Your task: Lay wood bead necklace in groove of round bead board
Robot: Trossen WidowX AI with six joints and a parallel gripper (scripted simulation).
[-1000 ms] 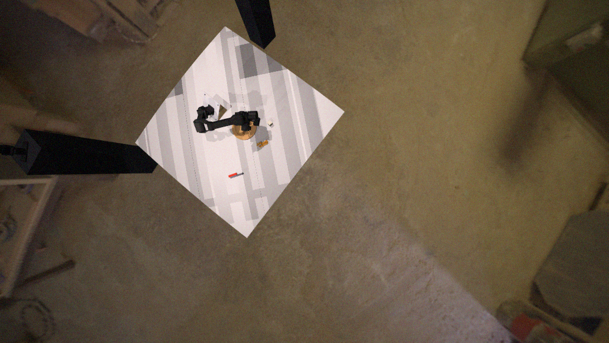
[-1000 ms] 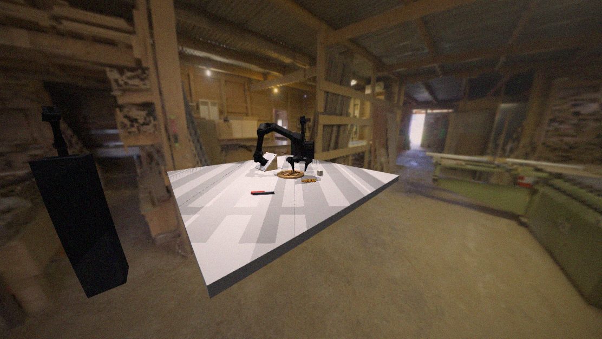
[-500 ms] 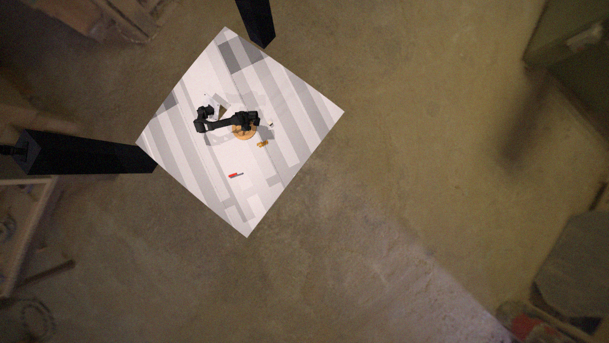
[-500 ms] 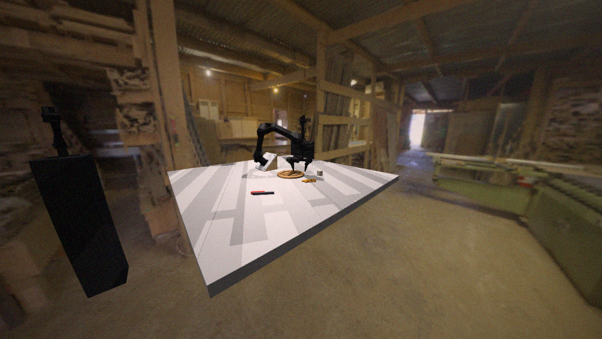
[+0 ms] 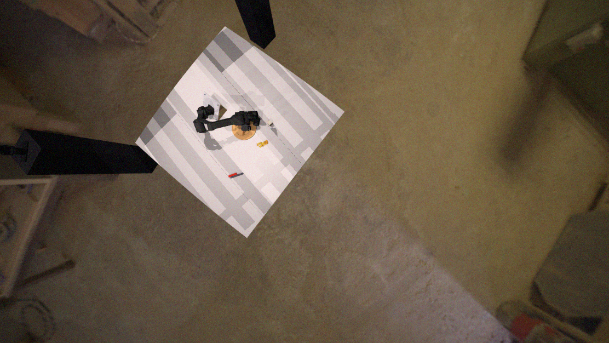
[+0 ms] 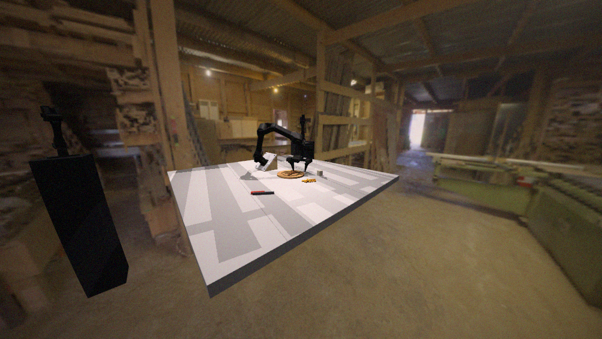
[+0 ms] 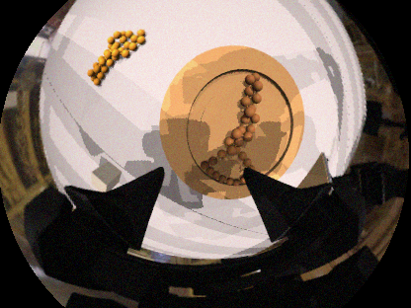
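My gripper tip is 120 mm short of the small grey cube, 90 mm to the right of it and 10 mm above it. The rest, counted from my gripper tip: black marker 410 mm to the right, 150 mm ahead, 20 mm below.
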